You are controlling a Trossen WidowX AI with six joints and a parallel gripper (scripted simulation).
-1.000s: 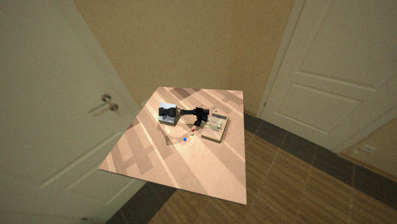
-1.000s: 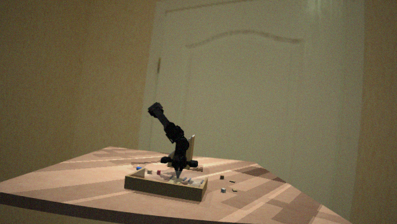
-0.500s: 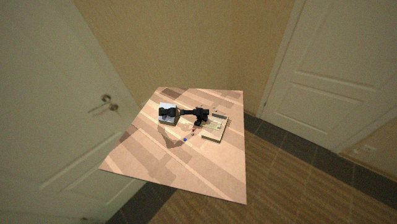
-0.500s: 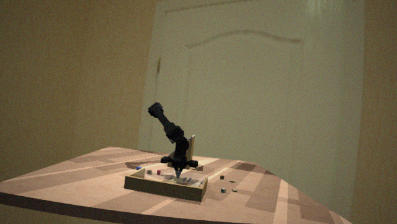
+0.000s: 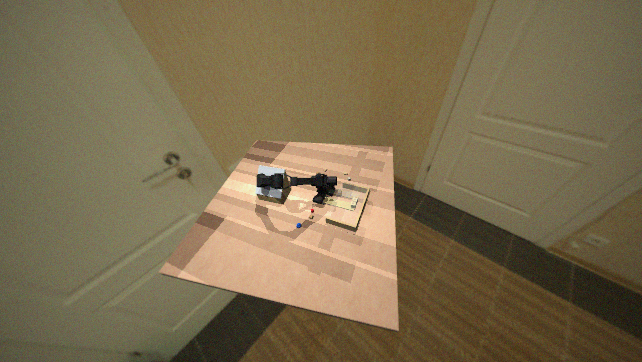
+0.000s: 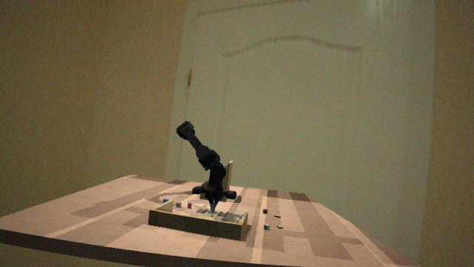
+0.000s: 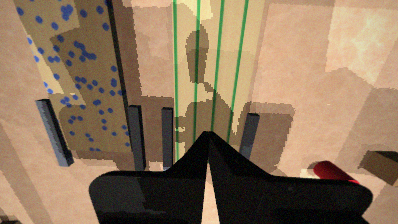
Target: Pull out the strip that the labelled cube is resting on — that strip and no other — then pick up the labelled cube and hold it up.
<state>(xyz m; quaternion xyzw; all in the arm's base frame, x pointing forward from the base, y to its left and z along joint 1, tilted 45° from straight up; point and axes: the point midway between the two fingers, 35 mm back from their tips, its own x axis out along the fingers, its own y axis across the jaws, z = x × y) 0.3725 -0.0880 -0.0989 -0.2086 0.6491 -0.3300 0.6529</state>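
The red cylinder is 5 cm behind my gripper tip, 11 cm to the right of it and 1 cm above it. The rest, counted from my gripper tip: blue block 11 cm behind, 23 cm to the right.
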